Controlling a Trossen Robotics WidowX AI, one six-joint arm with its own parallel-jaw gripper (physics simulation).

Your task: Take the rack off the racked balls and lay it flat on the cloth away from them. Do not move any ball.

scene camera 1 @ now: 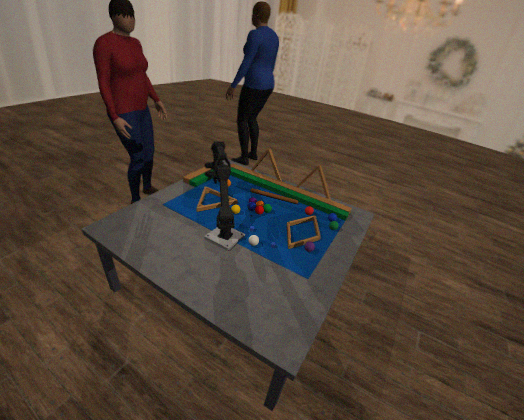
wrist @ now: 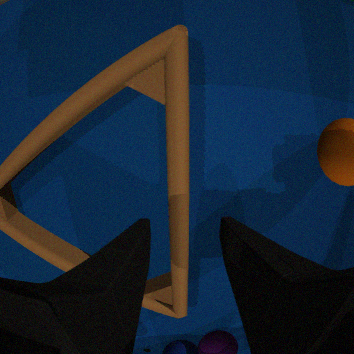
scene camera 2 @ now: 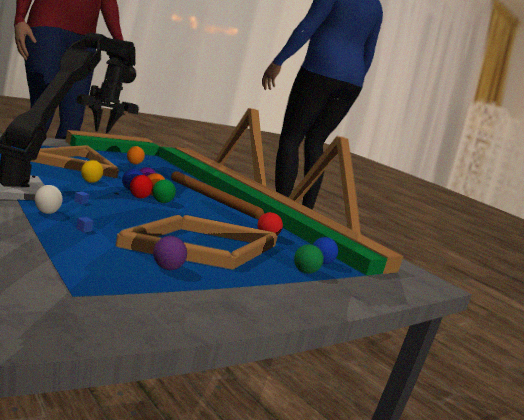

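Pixels of known places: gripper, between the fingertips: (scene camera 1: 217, 182) (wrist: 185, 226) (scene camera 2: 101, 132); arm's base, origin of its link: (scene camera 1: 225, 235) (scene camera 2: 12, 182).
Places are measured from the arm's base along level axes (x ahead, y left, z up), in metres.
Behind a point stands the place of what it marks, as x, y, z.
The triangular wooden rack (scene camera 1: 201, 199) {0.228, 0.290, 0.015} (scene camera 2: 65, 160) {0.226, 0.183, 0.007} (wrist: 177, 140) {0.373, 0.283, 0.016} lies flat on the blue cloth (scene camera 1: 280, 255) {0.006, -0.319, -0.014} (scene camera 2: 105, 272) {-0.002, -0.435, -0.014}, apart from the racked balls. The cluster includes a red ball (scene camera 1: 259, 210) {0.285, -0.086, 0.025} (scene camera 2: 141, 186) {0.293, -0.099, 0.020}, a green ball (scene camera 1: 268, 208) {0.331, -0.128, 0.028} (scene camera 2: 164, 191) {0.335, -0.138, 0.020}, a purple ball (scene camera 2: 147, 172) {0.364, -0.019, 0.033} (wrist: 218, 344) {0.380, 0.024, 0.021} and a blue ball (scene camera 2: 133, 179) (wrist: 180, 347). My gripper (scene camera 1: 215, 179) {0.373, 0.258, 0.078} (scene camera 2: 104, 129) {0.373, 0.258, 0.078} (wrist: 185, 226) {0.373, 0.258, 0.078} is partly open and empty above the rack. In the wrist view its fingertips appear on either side of the rack's long straight bar, with gaps on both sides.
A yellow ball (scene camera 1: 236, 209) {0.220, 0.040, 0.028} (scene camera 2: 92, 171) {0.227, 0.028, 0.020} stands close to the rack; an orange ball (scene camera 2: 135, 155) {0.496, 0.232, 0.018} (wrist: 342, 152) {0.492, 0.261, 0.031} lies beyond it. A four-sided wooden rack (scene camera 1: 318, 229) {0.291, -0.460, 0.016} (scene camera 2: 225, 225) {0.343, -0.345, 0.012}, brown stick (scene camera 1: 274, 195) {0.533, -0.102, 0.011} (scene camera 2: 217, 194) {0.530, -0.122, 0.005}, white ball (scene camera 1: 254, 240) {0.002, -0.169, 0.030} (scene camera 2: 48, 199) {0.009, -0.183, 0.021} and green cushion (scene camera 1: 285, 187) (scene camera 2: 225, 186) {0.620, -0.059, 0.008} are also there.
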